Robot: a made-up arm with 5 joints.
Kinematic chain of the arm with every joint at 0, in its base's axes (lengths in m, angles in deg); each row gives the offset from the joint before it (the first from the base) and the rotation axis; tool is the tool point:
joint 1: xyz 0 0 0.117 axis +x
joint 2: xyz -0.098 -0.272 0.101 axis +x
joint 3: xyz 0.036 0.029 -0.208 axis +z
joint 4: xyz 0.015 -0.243 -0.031 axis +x
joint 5: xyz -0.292 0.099 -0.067 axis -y
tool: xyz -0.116 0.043 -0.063
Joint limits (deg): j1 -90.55..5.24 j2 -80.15..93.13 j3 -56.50..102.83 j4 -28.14..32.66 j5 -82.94..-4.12
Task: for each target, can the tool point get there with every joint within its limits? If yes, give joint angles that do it. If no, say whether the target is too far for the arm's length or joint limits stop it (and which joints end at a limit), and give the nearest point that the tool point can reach.
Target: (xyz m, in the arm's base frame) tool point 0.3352 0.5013 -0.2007
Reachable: no: joint limits stop it (at a limit: joint 1, joint 2, joint 3, joint 4, joint 5) | nearest point 0.1969 0.1751 -0.0632 | short by 0.380 m
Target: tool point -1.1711 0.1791 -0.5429
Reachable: no: too far | nearest point -0.4922 -0.0565 -0.1654 | short by 0.812 m
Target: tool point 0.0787 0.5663 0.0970
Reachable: no: joint limits stop it (at a limit: joint 1, joint 2, joint 3, joint 4, joint 5) | nearest point -0.3295 0.4435 0.1384 | short by 0.428 m
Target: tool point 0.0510 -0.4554 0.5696
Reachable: yes | joints -43.80 -12.58 89.38 18.53 -74.11
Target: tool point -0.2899 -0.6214 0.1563
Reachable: yes | joints -11.95 -12.79 39.71 -15.17 -66.36
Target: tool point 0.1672 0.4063 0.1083
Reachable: no: joint limits stop it (at a limit: joint 1, joint 2, joint 3, joint 4, joint 5) | nearest point 0.1969 0.1751 -0.0632 | short by 0.289 m
